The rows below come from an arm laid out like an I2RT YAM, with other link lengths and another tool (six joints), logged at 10 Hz.
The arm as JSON. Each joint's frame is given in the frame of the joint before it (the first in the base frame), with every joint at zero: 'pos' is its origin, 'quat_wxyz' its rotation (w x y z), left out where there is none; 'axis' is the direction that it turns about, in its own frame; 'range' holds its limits. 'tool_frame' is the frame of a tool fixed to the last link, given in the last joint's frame.
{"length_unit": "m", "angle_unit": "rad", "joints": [
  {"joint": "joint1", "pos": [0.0, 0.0, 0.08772], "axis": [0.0, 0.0, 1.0], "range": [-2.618, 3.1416]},
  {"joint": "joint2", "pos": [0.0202, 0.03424, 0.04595], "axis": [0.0, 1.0, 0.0], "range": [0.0, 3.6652]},
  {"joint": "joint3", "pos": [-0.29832, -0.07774, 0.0], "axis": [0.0, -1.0, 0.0], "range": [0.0, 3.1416]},
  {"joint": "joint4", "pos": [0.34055, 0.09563, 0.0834], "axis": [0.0, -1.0, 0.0], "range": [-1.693, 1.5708]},
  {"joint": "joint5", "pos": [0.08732, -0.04, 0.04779], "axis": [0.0, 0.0, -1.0], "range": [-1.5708, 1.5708]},
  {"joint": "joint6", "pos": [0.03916, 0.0, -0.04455], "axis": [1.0, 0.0, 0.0], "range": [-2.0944, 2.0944]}
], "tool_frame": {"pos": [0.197, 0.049, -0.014], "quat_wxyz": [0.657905, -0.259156, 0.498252, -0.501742]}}
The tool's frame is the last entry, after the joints.
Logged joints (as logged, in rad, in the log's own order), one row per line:
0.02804, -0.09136, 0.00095, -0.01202, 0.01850, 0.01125
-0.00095, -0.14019, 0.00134, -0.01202, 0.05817, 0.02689
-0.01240, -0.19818, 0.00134, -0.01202, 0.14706, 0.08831
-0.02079, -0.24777, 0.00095, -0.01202, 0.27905, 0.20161
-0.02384, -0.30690, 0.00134, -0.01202, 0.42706, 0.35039
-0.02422, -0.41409, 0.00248, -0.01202, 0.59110, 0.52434
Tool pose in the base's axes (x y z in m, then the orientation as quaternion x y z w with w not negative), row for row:
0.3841, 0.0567, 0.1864, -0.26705, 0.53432, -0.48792, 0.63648
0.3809, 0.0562, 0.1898, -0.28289, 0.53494, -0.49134, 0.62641
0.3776, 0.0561, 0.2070, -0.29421, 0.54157, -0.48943, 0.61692
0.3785, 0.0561, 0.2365, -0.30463, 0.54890, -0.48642, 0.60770
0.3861, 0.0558, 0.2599, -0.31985, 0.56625, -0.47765, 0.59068
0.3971, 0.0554, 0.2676, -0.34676, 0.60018, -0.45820, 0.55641
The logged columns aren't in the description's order. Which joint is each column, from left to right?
Columns, left to right: joint6, joint4, joint5, joint1, joint3, joint2.
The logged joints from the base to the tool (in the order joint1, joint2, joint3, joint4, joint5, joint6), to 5 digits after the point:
-0.01202, 0.01125, 0.01850, -0.09136, 0.00095, 0.02804
-0.01202, 0.02689, 0.05817, -0.14019, 0.00134, -0.00095
-0.01202, 0.08831, 0.14706, -0.19818, 0.00134, -0.01240
-0.01202, 0.20161, 0.27905, -0.24777, 0.00095, -0.02079
-0.01202, 0.35039, 0.42706, -0.30690, 0.00134, -0.02384
-0.01202, 0.52434, 0.59110, -0.41409, 0.00248, -0.02422

